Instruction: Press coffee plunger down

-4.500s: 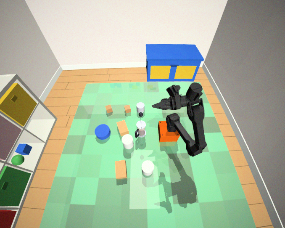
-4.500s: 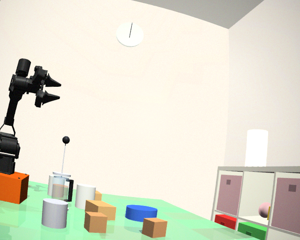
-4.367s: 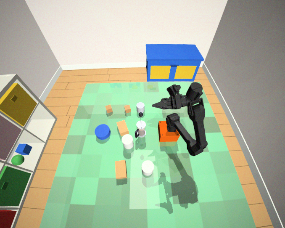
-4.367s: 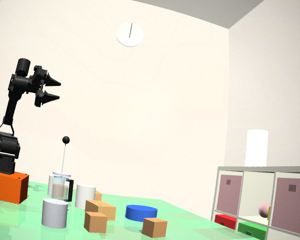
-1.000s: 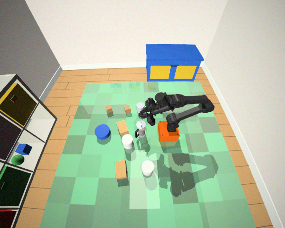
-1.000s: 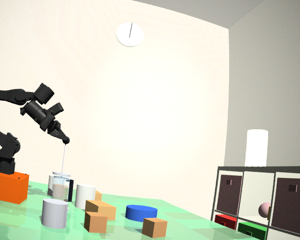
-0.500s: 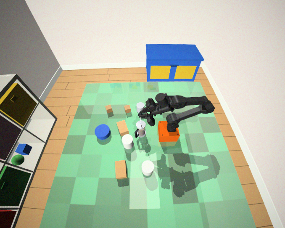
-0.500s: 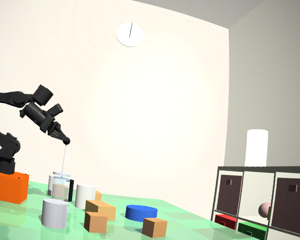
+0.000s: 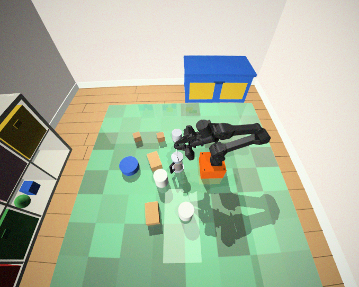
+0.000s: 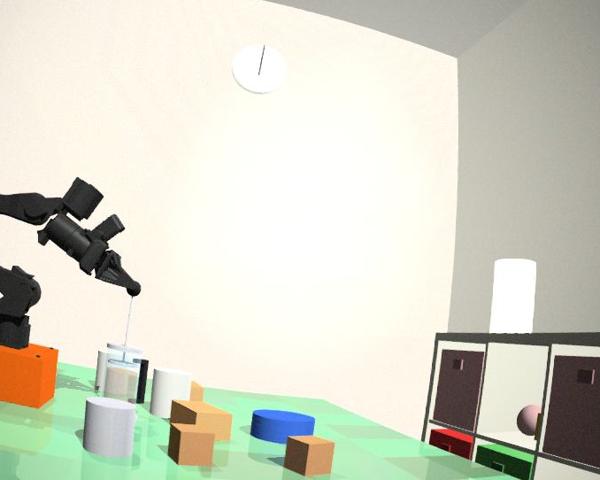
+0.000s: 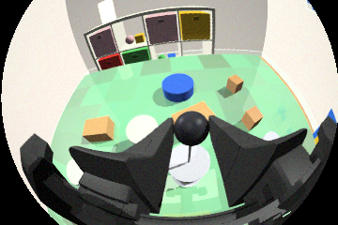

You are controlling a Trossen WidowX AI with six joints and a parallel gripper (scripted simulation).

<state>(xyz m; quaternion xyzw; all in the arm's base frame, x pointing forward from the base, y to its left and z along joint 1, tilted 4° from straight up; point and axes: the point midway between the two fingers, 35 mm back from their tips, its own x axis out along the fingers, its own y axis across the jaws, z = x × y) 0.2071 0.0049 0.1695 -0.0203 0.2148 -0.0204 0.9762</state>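
Now: the glass coffee press 120 mm below my gripper tip and 10 mm to the left of it. The rest, counted from my gripper tip: blue disc (300 mm ahead, 220 mm below, 10 mm to the left).
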